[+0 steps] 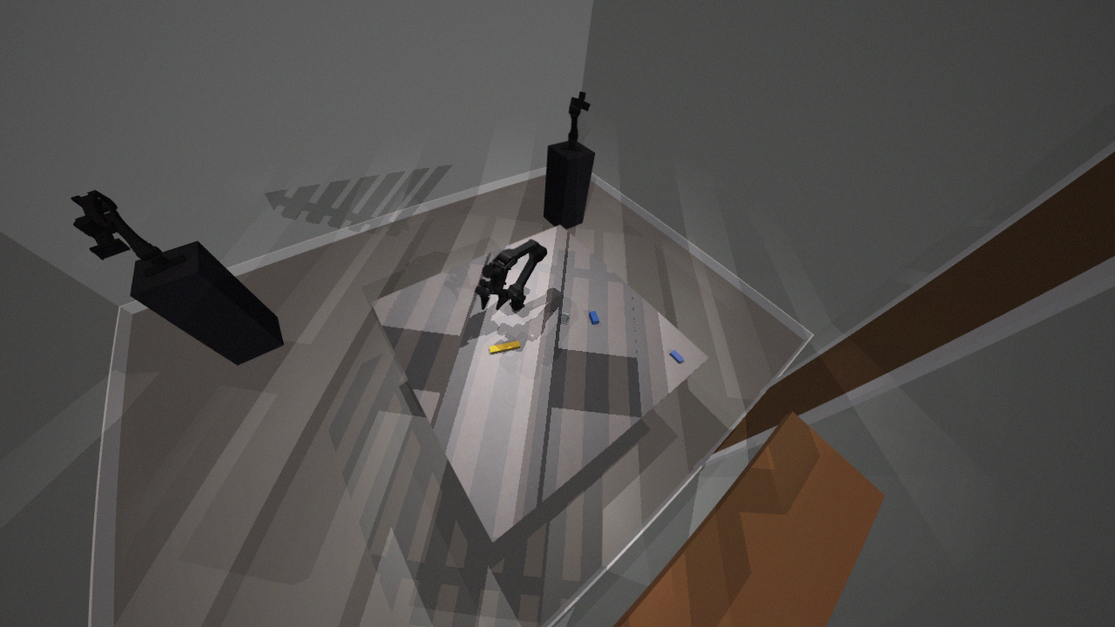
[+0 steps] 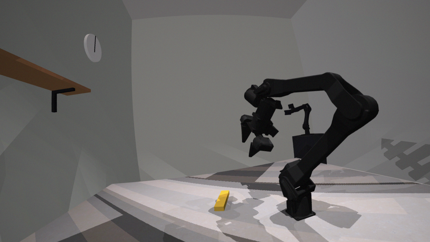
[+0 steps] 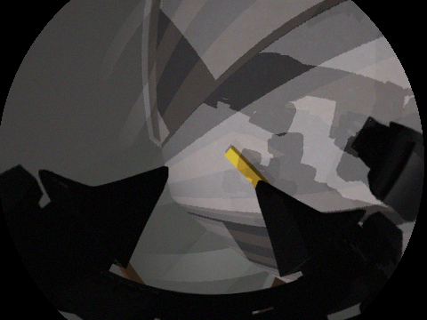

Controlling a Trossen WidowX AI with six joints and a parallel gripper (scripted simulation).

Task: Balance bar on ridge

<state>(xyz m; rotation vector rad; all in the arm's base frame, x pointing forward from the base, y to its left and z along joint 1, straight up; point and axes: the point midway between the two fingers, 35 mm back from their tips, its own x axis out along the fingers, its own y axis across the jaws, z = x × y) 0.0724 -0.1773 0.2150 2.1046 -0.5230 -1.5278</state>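
Now: gripper tip 110 mm short of the yellow bar and 180 mm above it. Also, from my gripper tip: blue block 230 mm ahead, 490 mm to the left, 170 mm below.
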